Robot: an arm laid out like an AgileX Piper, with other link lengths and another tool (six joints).
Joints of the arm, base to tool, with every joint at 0 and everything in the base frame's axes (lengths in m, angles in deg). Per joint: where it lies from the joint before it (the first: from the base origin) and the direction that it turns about. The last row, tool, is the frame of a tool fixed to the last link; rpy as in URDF.
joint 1: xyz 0 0 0.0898 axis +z
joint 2: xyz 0 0 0 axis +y
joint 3: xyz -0.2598 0 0.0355 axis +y
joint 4: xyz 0.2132 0 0.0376 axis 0.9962 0 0.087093
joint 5: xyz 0 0 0 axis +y
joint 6: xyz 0.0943 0 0.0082 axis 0.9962 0 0.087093
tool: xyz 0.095 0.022 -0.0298 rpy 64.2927 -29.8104 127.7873
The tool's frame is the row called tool.
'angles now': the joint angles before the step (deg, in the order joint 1, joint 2, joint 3, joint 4, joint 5, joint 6). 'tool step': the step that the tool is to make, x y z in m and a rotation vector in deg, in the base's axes. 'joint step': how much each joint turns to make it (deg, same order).
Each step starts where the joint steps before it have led.
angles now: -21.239 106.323 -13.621 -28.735 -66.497 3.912
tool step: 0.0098 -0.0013 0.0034 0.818 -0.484 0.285
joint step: 0.012 0.016 -2.626 -1.134 1.675 2.231
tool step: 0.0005 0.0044 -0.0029 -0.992 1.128 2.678
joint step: 0.289 -0.029 -1.305 -2.564 2.302 0.127
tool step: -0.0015 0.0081 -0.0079 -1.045 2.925 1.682
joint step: 2.756 0.015 -0.906 0.844 3.896 -0.014
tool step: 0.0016 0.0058 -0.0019 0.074 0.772 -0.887
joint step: 3.092 0.003 0.008 4.047 0.969 -0.222
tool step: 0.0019 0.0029 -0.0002 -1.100 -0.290 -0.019
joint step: 1.998 -0.010 -0.003 2.733 0.065 -1.597
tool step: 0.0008 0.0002 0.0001 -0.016 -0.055 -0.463
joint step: 0.540 0.008 0.007 1.088 -0.013 -0.173
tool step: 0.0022 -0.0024 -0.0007 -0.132 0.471 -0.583
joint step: -0.020 0.002 -0.746 0.403 1.198 0.228
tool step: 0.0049 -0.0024 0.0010 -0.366 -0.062 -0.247
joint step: -0.003 -0.002 -1.278 0.120 1.195 0.126
